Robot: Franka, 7 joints.
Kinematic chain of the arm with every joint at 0, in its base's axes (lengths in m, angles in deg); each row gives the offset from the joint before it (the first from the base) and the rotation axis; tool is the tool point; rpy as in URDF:
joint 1: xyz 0 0 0.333 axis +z
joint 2: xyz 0 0 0 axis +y
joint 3: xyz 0 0 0.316 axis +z
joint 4: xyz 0.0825 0 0 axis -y
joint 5: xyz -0.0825 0 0.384 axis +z
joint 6: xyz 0 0 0 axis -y
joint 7: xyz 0.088 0 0 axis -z
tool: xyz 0 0 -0.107 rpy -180 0 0
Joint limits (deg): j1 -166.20..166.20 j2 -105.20..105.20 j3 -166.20..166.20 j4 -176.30..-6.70 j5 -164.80..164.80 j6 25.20..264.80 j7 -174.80..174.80
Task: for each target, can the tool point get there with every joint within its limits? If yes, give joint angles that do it. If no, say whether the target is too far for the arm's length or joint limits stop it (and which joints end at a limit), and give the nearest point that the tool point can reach.
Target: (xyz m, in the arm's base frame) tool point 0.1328 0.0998 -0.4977
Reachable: no: joint limits stop it (at a limit: joint 2) | nearest point 0.1531 0.1151 -0.3528 | short by 0.147 m
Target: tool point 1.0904 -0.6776 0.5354
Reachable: no: too far | nearest point 0.7198 -0.4473 0.4666 | short by 0.442 m
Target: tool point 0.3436 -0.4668 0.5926
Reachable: yes | joints -58.63 8.46 7.93 -82.17 -11.29 79.77 110.20
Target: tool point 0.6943 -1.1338 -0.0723
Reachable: no: too far | nearest point 0.4285 -0.6998 0.0828 | short by 0.532 m
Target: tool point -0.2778 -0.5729 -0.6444
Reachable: no: too far | nearest point -0.2158 -0.4451 -0.3169 | short by 0.357 m
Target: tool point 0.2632 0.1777 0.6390
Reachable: yes | joints 55.55 -46.85 -3.83 -153.83 -135.41 75.95 44.47
